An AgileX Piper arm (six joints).
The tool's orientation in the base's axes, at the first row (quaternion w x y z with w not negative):
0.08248, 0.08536, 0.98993, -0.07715
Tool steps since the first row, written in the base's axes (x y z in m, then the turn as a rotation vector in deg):
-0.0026, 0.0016, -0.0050, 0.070, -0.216, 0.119
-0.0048, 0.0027, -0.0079, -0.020, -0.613, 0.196
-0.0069, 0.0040, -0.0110, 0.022, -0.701, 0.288
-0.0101, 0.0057, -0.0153, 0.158, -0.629, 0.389
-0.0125, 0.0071, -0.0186, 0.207, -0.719, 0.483
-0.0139, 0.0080, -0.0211, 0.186, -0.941, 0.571
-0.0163, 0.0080, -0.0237, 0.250, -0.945, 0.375
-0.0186, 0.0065, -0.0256, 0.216, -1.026, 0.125
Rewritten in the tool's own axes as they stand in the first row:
0.0037, 0.0018, 0.0042, -0.123, -0.214, -0.069
0.0065, 0.0029, 0.0065, -0.111, -0.628, -0.092
0.0093, 0.0042, 0.0090, -0.182, -0.718, -0.160
0.0134, 0.0058, 0.0124, -0.320, -0.638, -0.250
0.0165, 0.0072, 0.0151, -0.399, -0.729, -0.320
0.0185, 0.0082, 0.0171, -0.429, -0.961, -0.372
0.0213, 0.0081, 0.0193, -0.457, -0.927, -0.170
0.0236, 0.0065, 0.0211, -0.392, -0.977, 0.082

